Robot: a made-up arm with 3 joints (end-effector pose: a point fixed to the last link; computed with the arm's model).
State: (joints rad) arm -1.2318 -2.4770 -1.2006
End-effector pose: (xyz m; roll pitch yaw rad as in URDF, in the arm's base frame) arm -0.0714 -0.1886 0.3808 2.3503 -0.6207 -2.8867
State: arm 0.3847 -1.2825 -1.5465
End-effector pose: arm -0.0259 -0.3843 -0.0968 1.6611 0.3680 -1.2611
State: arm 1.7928 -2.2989 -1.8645
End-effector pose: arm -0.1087 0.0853 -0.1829 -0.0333 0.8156 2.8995
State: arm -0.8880 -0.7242 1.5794
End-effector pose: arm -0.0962 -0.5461 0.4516 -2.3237 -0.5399 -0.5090
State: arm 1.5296 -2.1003 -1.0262
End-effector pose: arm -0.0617 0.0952 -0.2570 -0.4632 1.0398 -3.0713
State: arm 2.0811 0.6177 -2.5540
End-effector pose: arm 0.2342 0.2155 -0.2836 -1.5567 -0.5298 -0.3340
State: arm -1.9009 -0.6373 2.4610
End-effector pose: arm -0.0858 0.1144 0.7478 1.8484 -0.5979 0.2355
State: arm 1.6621 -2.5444 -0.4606
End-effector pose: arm -0.0743 0.2099 -0.1772 -1.2205 0.5944 3.0797
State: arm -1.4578 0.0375 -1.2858
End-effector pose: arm 0.1299 -0.1220 0.4996 -0.1719 0.0373 0.0042
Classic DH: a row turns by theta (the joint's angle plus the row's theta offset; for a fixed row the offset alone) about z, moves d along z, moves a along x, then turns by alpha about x. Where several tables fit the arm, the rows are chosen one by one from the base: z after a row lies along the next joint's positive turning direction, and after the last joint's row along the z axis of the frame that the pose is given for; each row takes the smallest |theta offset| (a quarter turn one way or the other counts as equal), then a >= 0, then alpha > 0; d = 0 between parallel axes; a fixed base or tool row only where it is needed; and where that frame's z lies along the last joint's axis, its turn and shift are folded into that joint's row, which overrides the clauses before.
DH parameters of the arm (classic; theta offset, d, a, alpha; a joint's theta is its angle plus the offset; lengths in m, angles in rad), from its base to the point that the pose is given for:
base (fixed): 1.5708 0.11 0 1.5708
joint 1: 0 0.042 -0.325 -1.5708
joint 2: 0 -0.127 -0.201 -1.5708
joint 3: 0 -0.085 0.082 1.5708
tool (fixed): -1.5708 -0.103 0 0

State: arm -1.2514 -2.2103 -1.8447
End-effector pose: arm -0.1082 -0.1194 0.4067 2.9095 -0.8661 -2.7421
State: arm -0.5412 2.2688 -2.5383
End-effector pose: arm 0.1483 -0.1048 0.1780 2.9069 0.4057 2.3455
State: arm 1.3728 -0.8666 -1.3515
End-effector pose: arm 0.0341 -0.0192 -0.3383 2.6218 0.8439 -0.2275
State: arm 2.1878 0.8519 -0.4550
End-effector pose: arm 0.1597 0.3320 -0.0408 2.8483 -0.6608 -0.5842
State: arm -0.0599 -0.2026 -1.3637
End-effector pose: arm 0.1085 -0.4270 0.0676 1.3050 -0.0120 -0.2022
